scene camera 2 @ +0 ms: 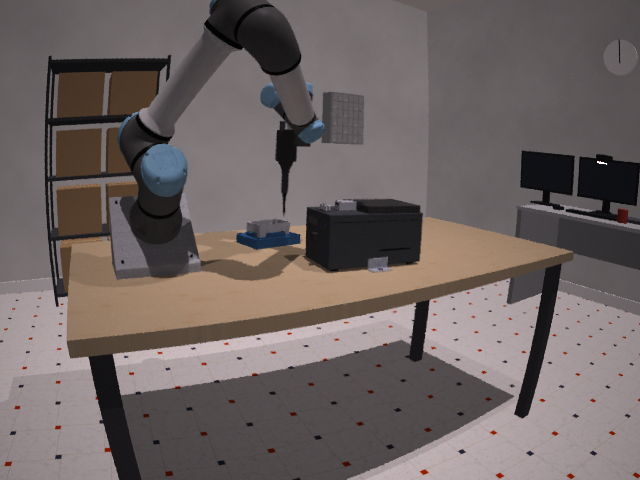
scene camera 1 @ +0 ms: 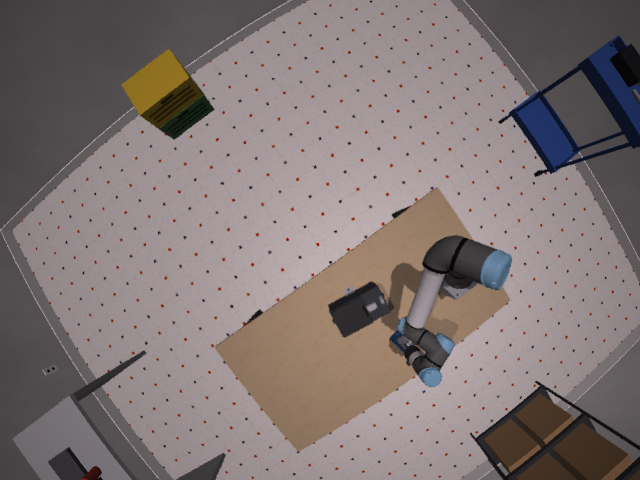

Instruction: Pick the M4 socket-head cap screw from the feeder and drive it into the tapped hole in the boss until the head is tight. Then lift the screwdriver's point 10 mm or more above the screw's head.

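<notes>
My screwdriver (scene camera 2: 283,210) points straight down in the scene camera 2 view. Its point appears above the grey open-topped part (scene camera 2: 267,227), with a gap of air below it. The part sits in a blue tray (scene camera 1: 395,338) (scene camera 2: 268,240), partly covered by my wrist in scene camera 1. The boss and its tapped hole cannot be made out. The feeder (scene camera 1: 355,315) (scene camera 2: 364,238) is a black box with small light fittings on top, apart from the tray. No screw can be made out at the screwdriver's point or on the feeder; it is too small to tell.
The wooden table (scene camera 1: 289,382) (scene camera 2: 217,310) carries my arm's base, the feeder and the tray. A small light bracket (scene camera 2: 379,264) is at the feeder's side. Off the table are a blue cart (scene camera 1: 547,134), stacked yellow and green crates (scene camera 1: 160,85) and a shelf rack (scene camera 2: 111,65).
</notes>
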